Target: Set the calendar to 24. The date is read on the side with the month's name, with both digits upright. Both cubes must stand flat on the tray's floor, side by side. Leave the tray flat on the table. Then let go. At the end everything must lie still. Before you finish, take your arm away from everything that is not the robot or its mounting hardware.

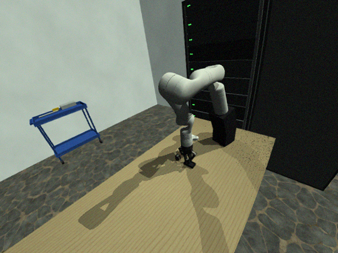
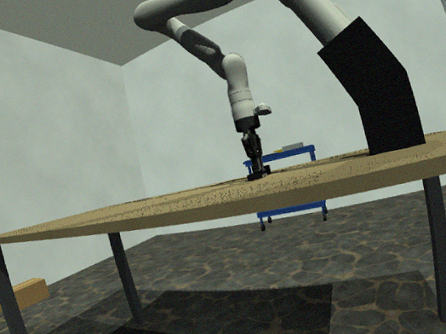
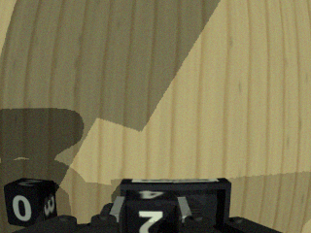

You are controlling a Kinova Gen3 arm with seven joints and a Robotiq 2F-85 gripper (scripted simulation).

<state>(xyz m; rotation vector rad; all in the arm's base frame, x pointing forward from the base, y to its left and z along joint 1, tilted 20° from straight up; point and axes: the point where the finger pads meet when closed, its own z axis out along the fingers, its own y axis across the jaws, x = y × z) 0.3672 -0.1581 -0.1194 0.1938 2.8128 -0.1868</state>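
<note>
My hand is 10 mm above the black date cube. Also, from my hand: black tray: 10 mm ahead, 20 mm to the left, 30 mm below; black cube: 10 mm behind, 90 mm to the right, 20 mm below.
</note>
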